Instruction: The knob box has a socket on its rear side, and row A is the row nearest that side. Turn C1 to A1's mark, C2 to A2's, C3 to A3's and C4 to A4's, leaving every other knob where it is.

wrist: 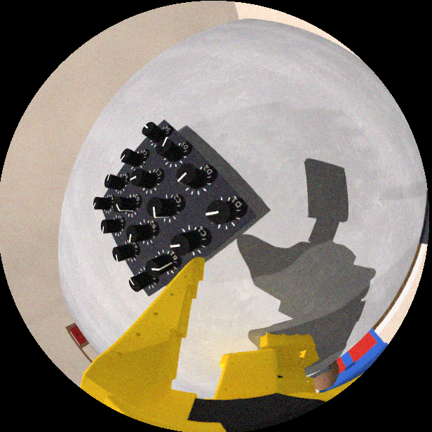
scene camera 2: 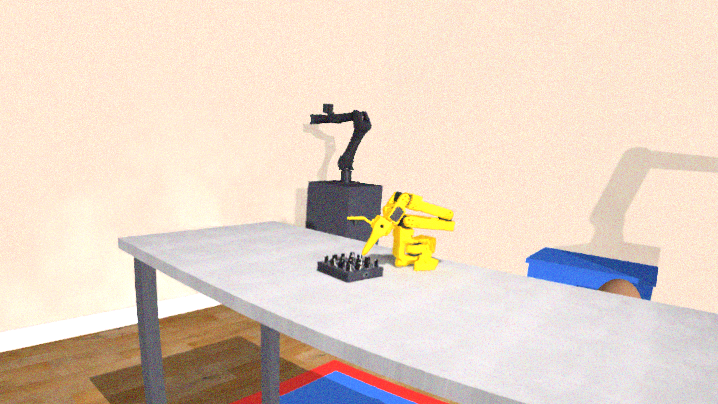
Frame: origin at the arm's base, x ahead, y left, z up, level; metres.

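Seen in the pictures: hand, tool point: [scene camera 2: 363, 253]; arm's base, link origin: [scene camera 2: 411, 266].
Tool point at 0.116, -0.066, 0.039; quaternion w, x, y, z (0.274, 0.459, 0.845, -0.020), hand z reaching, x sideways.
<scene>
Pixels of each thing's middle, then the offset from my tool point to it, as dx, dy, dz. Level surfaces: height alone.
- dark knob box, body centre: [scene camera 2: 350, 266] +0.058, +0.008, -0.020
- small socket, body centre: [scene camera 2: 366, 274] +0.068, +0.061, -0.027
- table, surface height: dz -0.039
The dark knob box [scene camera 2: 333, 271] [wrist: 171, 223] sits on the table with black, white-lined knobs. In the wrist view are C1 [wrist: 187, 242], its line pointing left, C2 [wrist: 162, 206], C3 [wrist: 145, 178] and C4 [wrist: 132, 157]. Row A is the far-left row: A1 [wrist: 142, 281], A2 [wrist: 124, 252], A3 [wrist: 111, 226] and A4 [wrist: 102, 203]. A small socket [scene camera 2: 365, 274] shows on the box's right face in the scene view. My gripper [scene camera 2: 356, 235] is wide open and empty. Its fixed jaw [wrist: 165, 320] has its tip by the box edge near C1 and B1; contact is unclear.
The table [scene camera 2: 476, 311] [wrist: 280, 75] bears the box and my yellow arm's base [scene camera 2: 416, 251] [wrist: 250, 372]. A black arm [scene camera 2: 357, 140] stands on a dark pedestal [scene camera 2: 341, 208] behind the table. A blue box [scene camera 2: 592, 266] is behind at the right. The arm's shadow [wrist: 320, 270] lies beside the knob box.
</scene>
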